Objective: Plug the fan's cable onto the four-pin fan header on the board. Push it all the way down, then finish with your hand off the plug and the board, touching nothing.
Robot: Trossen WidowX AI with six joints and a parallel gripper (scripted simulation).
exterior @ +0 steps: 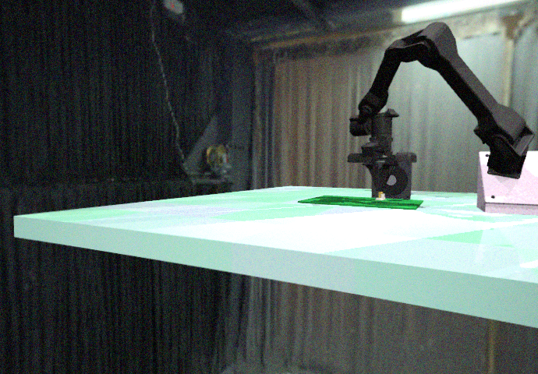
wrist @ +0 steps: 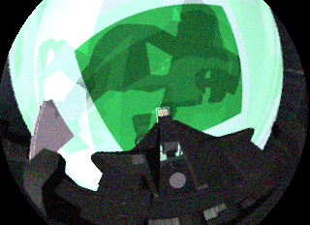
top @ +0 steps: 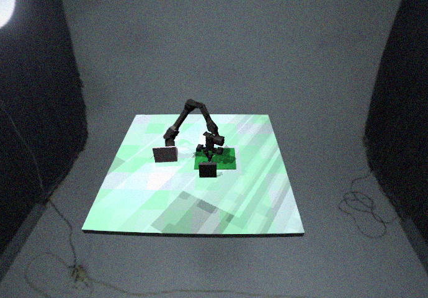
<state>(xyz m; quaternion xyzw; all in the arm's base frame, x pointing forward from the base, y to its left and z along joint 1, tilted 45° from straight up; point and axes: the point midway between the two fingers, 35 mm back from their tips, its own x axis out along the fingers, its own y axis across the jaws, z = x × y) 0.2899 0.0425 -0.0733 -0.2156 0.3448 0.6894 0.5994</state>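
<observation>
Now: the green board 60 mm below my gripper tip, 50 mm to the left of it and 30 mm ahead of it. From my gripper tip the other things lie so: black fan 140 mm to the right, 20 mm above; then black plug 10 mm to the right, 10 mm above.
</observation>
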